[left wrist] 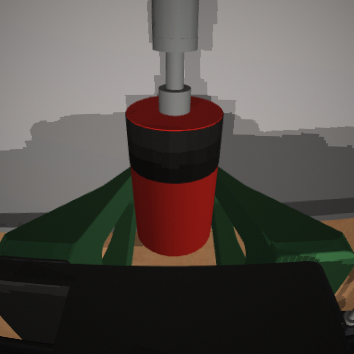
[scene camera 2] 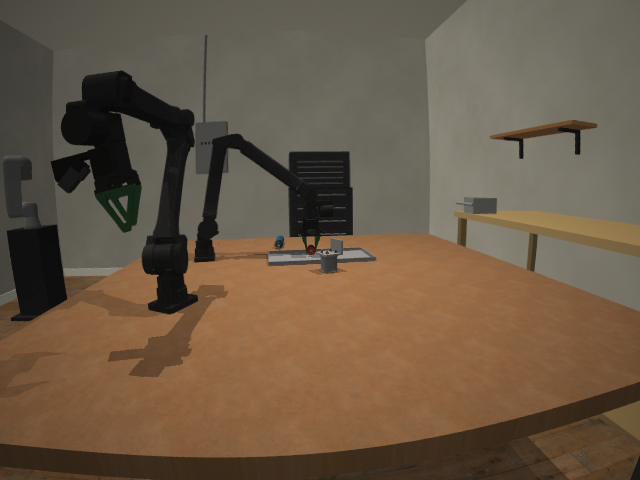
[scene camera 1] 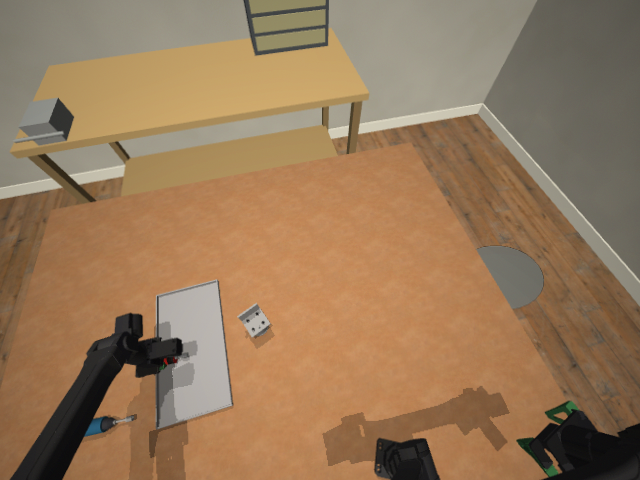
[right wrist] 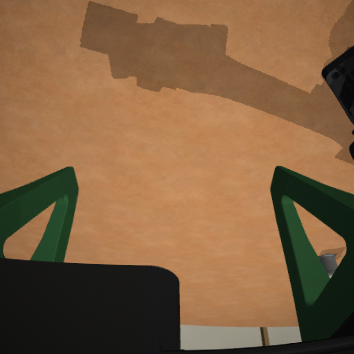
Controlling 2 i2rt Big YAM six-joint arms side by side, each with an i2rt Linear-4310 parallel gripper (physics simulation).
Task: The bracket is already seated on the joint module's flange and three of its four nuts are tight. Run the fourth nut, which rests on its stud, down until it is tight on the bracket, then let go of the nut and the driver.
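Frame: origin at the left arm's base, x ahead, y up, z right, level; metres.
Where they show: left gripper, fingertip midpoint: (left wrist: 173, 177) (scene camera 1: 165, 360); right gripper, fingertip midpoint: (scene camera 2: 130, 228) (scene camera 1: 532, 428) (right wrist: 174, 177); left arm's base at its link origin: (scene camera 2: 205, 259); right arm's base at its link origin: (scene camera 2: 173, 305) (scene camera 1: 397, 460).
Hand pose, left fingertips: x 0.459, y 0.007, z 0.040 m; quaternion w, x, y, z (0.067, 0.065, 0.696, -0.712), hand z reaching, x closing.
Observation:
Each offset is from my left fingertips to the centre of the thing.
My left gripper (scene camera 1: 168, 362) (scene camera 2: 310, 246) (left wrist: 173, 177) is shut on the handle of the red and black driver {dx -0.006, dy +0.014, dz +0.029 m} (scene camera 1: 172, 360) (scene camera 2: 311, 250) (left wrist: 174, 150). The driver's grey shaft points away from the fingers, over the tray. The pale bracket {dx -0.015, dy +0.075, dz +0.313 m} (scene camera 1: 249, 311) (scene camera 2: 336, 245) sits on the grey joint module {dx -0.015, dy +0.030, dz +0.313 m} (scene camera 2: 328, 264), to the right of the tray in scene camera 1. Several dark stud or nut spots show on the bracket; which nut is the loose one cannot be told. My right gripper (scene camera 1: 532, 427) (scene camera 2: 125, 227) (right wrist: 174, 177) is open and empty, raised far from the bracket.
A shallow pale tray {dx +0.013, dy +0.001, dz +0.087 m} (scene camera 1: 206, 320) (scene camera 2: 361, 253) (left wrist: 75, 55) lies under my left gripper. A blue-handled tool {dx -0.103, dy +0.013, dz -0.222 m} (scene camera 1: 95, 426) (scene camera 2: 279, 240) lies on the table at the lower left in scene camera 1. The right arm's base (scene camera 2: 173, 299) stands on the table.

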